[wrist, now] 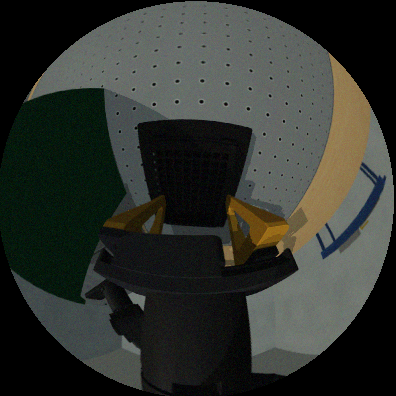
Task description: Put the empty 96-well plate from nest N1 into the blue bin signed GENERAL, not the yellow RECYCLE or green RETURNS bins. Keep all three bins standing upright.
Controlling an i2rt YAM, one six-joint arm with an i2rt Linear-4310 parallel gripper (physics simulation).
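Seen in the pictures: gripper, between the fingertips: [195, 198]; arm's base, origin of its link: [110, 283].
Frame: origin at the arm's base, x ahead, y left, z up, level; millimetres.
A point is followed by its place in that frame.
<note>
A black 96-well plate [192, 170] @(x 210, y -231, z -130 mm) lies upright in the middle of the wrist view, over the grey perforated board. Its grid of wells shows faintly. A nest under it cannot be told apart from it. My gripper [195, 198] @(x 181, y -232, z -117 mm) is partly open, with its two orange fingers apart and their tips in front of the plate's near part, by its left and right edges. The fingers do not appear to press on the plate, but their height above it is hard to judge. No bin that I can identify by its sign shows in this view.
The grey perforated board [215, 40] lies around the plate. A large dark green surface [55, 190] @(x 253, y -121, z -52 mm) fills the left side. A wooden strip [350, 115] runs along the right. Beyond it is a blue bar frame [357, 223]. A black jointed part [125, 317] shows at lower left.
</note>
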